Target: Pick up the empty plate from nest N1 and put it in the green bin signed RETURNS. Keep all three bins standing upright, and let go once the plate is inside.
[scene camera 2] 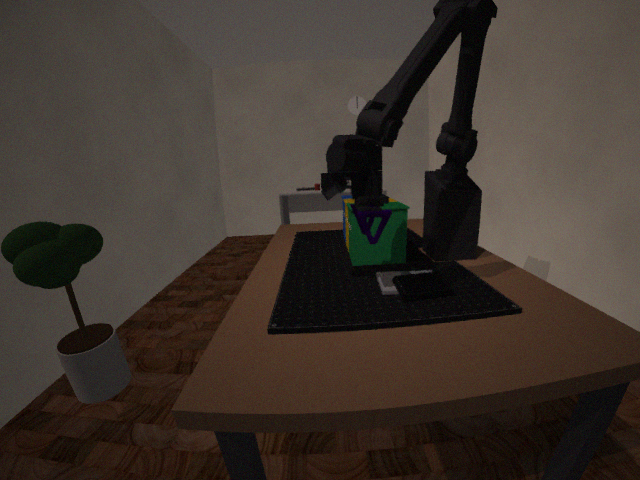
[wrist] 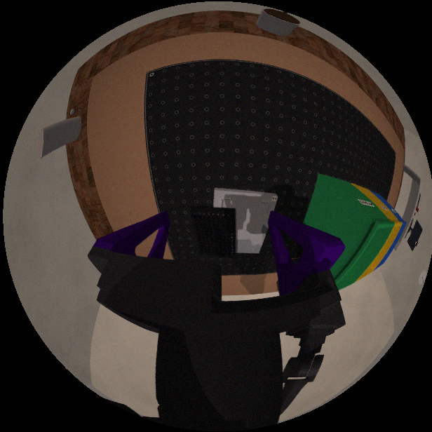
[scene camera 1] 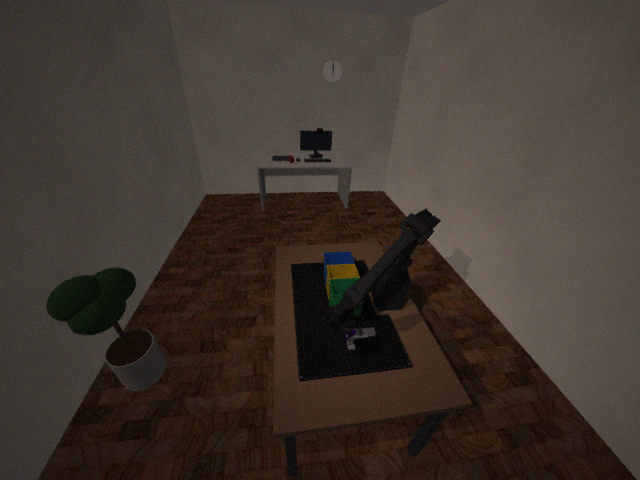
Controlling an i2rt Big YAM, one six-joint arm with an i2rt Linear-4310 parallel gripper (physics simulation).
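Frame: origin at the arm's base, x ahead, y left, z up, level; centimetres.
Seen in the pictures: gripper, fingertip midpoint: (scene camera 2: pixel 369 238) (scene camera 1: pixel 343 331); arm's base, origin of the base link: (scene camera 2: pixel 451 180) (scene camera 1: pixel 394 270).
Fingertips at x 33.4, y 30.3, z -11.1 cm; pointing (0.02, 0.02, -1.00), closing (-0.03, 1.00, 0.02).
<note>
Offsets run from my fingertips to a thing's top centre. Level surfaces: height alone.
A black plate @(dz -10.4, dx -13.2, dy +0.7 cm) (scene camera 1: pixel 368 346) (scene camera 2: pixel 422 285) (wrist: pixel 215 232) with a grid of small holes lies off-centre over one side of the light grey nest @(dz -12.4, dx -11.6, dy -4.8 cm) (scene camera 1: pixel 351 343) (scene camera 2: pixel 384 285) (wrist: pixel 257 227). The small tag on the nest is too blurred to read. My gripper (scene camera 1: pixel 349 335) (scene camera 2: pixel 371 237) (wrist: pixel 218 216) is open and empty, above the plate and nest, with its purple fingers apart. In scene camera 2 it overlaps the green bin @(dz +4.1, dx -6.3, dy -26.3 cm) (scene camera 1: pixel 338 296) (scene camera 2: pixel 382 254) (wrist: pixel 332 210), which stands upright; its inside is mostly hidden.
The yellow bin @(dz +4.1, dx -6.0, dy -39.4 cm) (scene camera 1: pixel 342 270) (scene camera 2: pixel 346 240) and the blue bin @(dz +4.1, dx -5.8, dy -52.5 cm) (scene camera 1: pixel 338 258) stand upright in a row behind the green bin. They share the black perforated mat @(dz -13.9 cm) (scene camera 1: pixel 320 356) (scene camera 2: pixel 315 304) (wrist: pixel 210 110) on the wooden table @(dz -15.2 cm) (scene camera 1: pixel 361 403) (scene camera 2: pixel 361 366) (wrist: pixel 117 150). My arm reaches over beside the bins.
</note>
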